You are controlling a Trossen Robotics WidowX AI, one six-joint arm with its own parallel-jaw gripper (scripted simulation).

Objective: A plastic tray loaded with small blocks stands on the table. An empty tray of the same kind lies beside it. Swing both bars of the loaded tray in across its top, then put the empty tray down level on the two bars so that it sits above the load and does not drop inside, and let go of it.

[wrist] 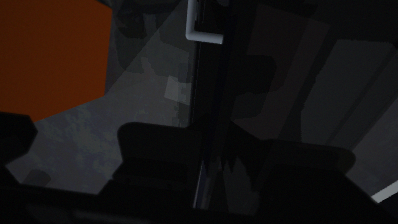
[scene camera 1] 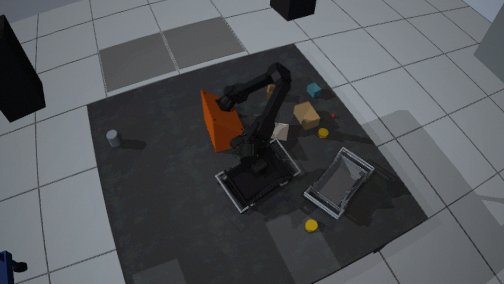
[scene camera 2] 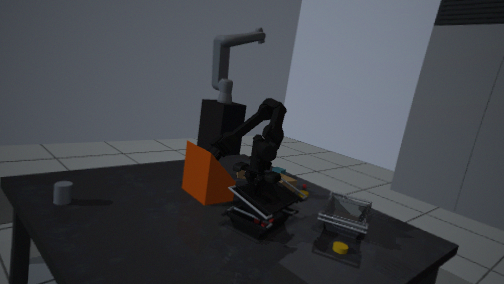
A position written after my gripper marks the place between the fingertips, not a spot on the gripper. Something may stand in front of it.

Note:
I see my gripper point(scene camera 2: 253, 193) and a dark tray point(scene camera 2: 270, 198).
My gripper is seen too in the wrist view point(wrist: 213, 118).

